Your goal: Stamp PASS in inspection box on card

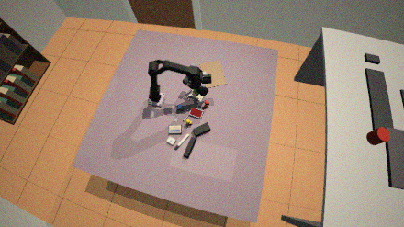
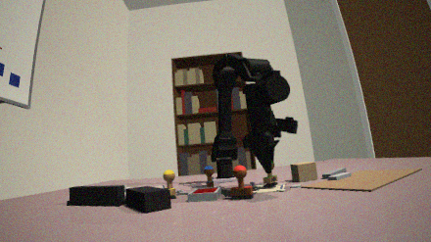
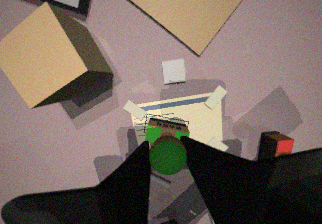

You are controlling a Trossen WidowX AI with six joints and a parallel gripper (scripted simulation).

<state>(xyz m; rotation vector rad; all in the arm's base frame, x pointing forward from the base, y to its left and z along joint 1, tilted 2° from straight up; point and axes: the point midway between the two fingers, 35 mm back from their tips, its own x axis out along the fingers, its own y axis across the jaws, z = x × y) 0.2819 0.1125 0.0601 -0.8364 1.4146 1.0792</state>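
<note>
My gripper tip is now 2 cm above the green-knobbed stamp. Round my gripper tip: red-knobbed stamp (10 cm ahead, 8 cm to the right, 2 cm below); then tan block (10 cm to the left, 6 cm behind, 2 cm below); then cream card (4 cm below, 1 cm to the right, 1 cm ahead).
</note>
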